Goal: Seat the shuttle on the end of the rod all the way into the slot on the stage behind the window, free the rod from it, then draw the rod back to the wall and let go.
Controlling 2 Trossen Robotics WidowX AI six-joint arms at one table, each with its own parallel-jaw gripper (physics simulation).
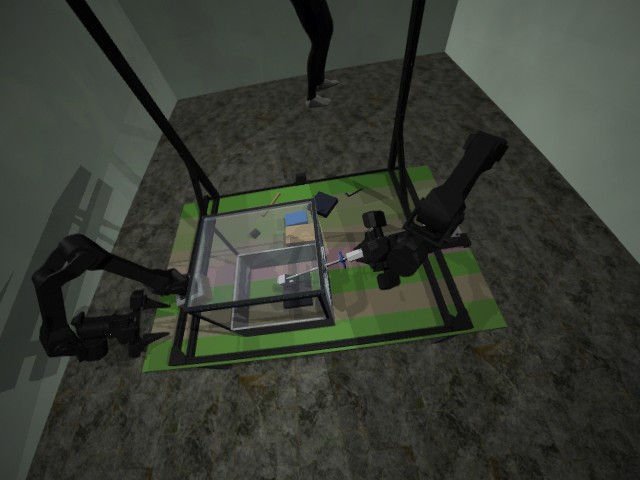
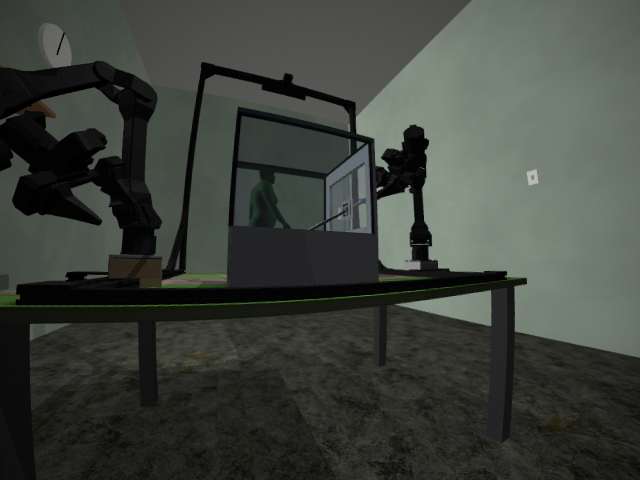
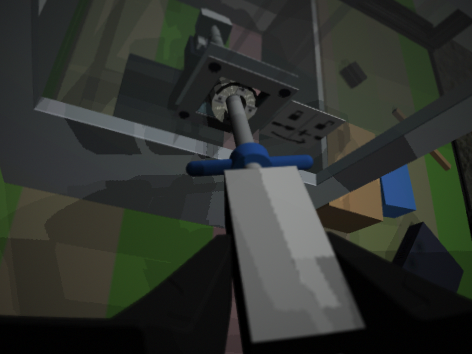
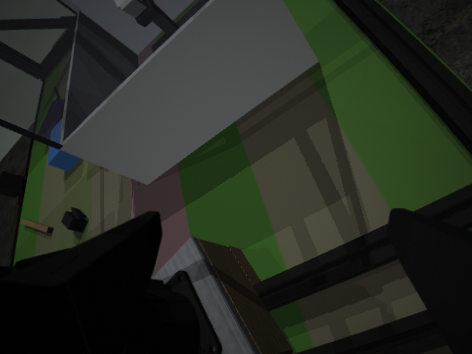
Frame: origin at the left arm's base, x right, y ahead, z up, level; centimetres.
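Seen in the pictures: left gripper, between the fingertips: (image 1: 355, 254) (image 3: 273, 247); right gripper, between the fingertips: (image 1: 170, 319) (image 2: 118, 213) (image 4: 274, 222); left arm's base, origin of its link: (image 2: 420, 260); right arm's base, origin of its link: (image 2: 137, 255) (image 4: 173, 334).
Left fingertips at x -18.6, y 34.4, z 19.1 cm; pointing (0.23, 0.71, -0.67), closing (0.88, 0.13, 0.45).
Pixels of each thing's top centre, then the offset from my left fingertips to it. "pt": a spot on its surface instead.
- round port, a spot on its surface: (image 3: 233, 100) (image 1: 326, 265) pt dx -0.5, dy +8.3, dz -4.2 cm
- rod's pale flat handle, centre of its top: (image 3: 345, 239) (image 1: 358, 249) dx -0.2, dy -0.6, dz +3.4 cm
- blue block, centre of its top: (image 3: 395, 176) (image 4: 57, 137) (image 1: 295, 217) dx +30.6, dy +21.5, dz -21.2 cm
- tan block, centre of its top: (image 3: 354, 165) (image 1: 300, 233) dx +21.3, dy +18.9, dz -19.2 cm
- small dark cube, centre of its top: (image 3: 357, 71) (image 4: 68, 217) (image 1: 254, 232) dx +26.3, dy +39.6, dz -22.7 cm
- dark pad, centre of its top: (image 3: 434, 271) (image 4: 51, 118) (image 1: 322, 202) dx +38.6, dy +10.1, dz -22.5 cm
- lock label, a spot on its surface: (image 3: 305, 123) pt dx +4.2, dy +9.2, dz -4.7 cm
The rod (image 1: 308, 272) (image 2: 327, 220) (image 3: 237, 119) runs through the round port (image 1: 325, 267) (image 3: 233, 100) in the glass box's wall (image 1: 320, 248). Its white shuttle (image 1: 281, 279) (image 3: 212, 22) sits on the dark stage (image 1: 300, 287) inside. The blue crossbar (image 1: 342, 259) (image 3: 250, 160) lies just outside the port. My left gripper (image 1: 366, 254) (image 2: 385, 183) is shut on the rod's pale flat handle (image 1: 353, 255) (image 3: 284, 246). My right gripper (image 1: 156, 321) (image 4: 274, 222) is open and empty, left of the box beside its white wall (image 4: 199, 88).
A blue block (image 1: 296, 218) on a tan block (image 1: 300, 234) (image 3: 357, 207), a small dark cube (image 1: 255, 233) and a dark pad (image 1: 325, 203) lie behind the box. A lock label (image 3: 305, 123) sits beside the port. A black frame (image 1: 404, 95) rings the table. A person (image 1: 318, 48) stands beyond.
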